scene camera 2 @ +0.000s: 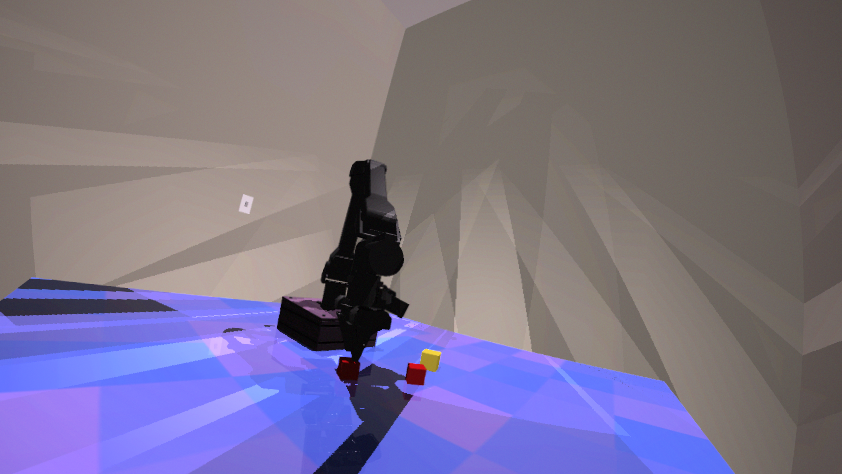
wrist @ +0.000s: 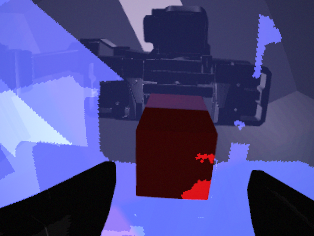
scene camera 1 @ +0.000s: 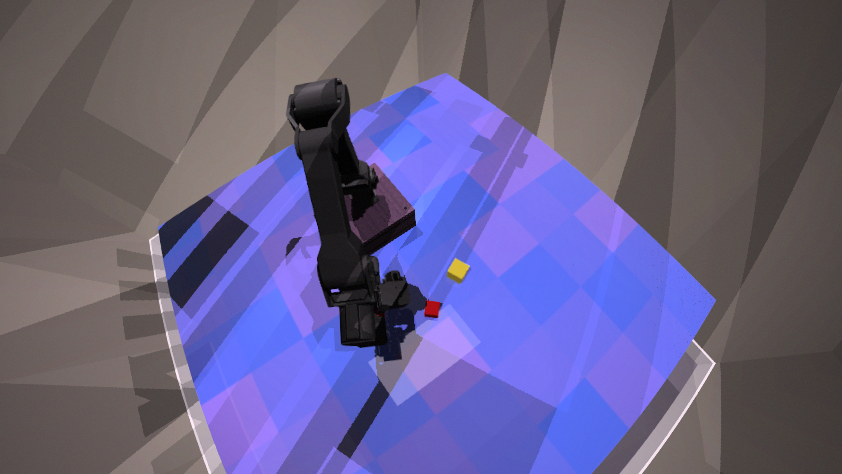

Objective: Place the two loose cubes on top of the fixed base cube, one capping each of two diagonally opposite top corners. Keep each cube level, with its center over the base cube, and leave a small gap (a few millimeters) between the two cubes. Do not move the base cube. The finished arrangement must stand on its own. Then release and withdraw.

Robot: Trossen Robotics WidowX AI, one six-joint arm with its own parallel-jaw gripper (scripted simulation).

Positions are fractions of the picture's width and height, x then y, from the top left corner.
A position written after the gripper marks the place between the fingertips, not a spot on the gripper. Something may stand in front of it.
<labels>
gripper: scene camera 2 0.42, 0.75; wrist 0.58, 0.75; scene camera 1 0.44, 0.66
</labels>
